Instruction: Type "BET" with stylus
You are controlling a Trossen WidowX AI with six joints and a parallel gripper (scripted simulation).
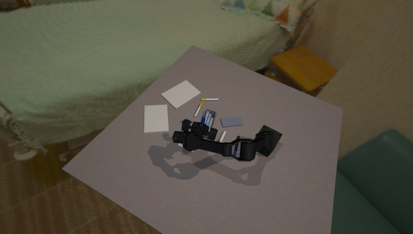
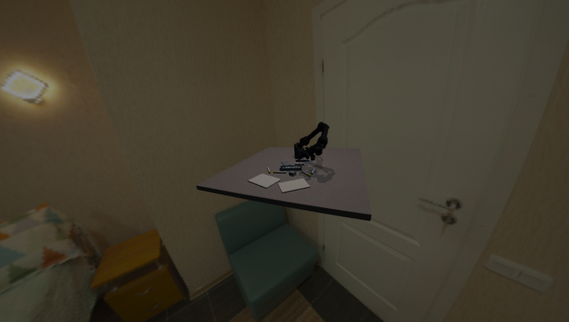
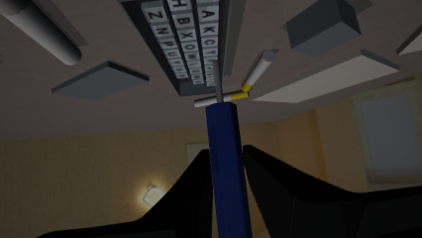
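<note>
The E key lies 100 mm below my gripper tip. The rest, counted from my gripper tip: T key: 10 mm ahead, 70 mm to the right, 100 mm below; small grey block: 110 mm ahead, 30 mm to the right, 100 mm below; blue stylus: 10 mm below.
</note>
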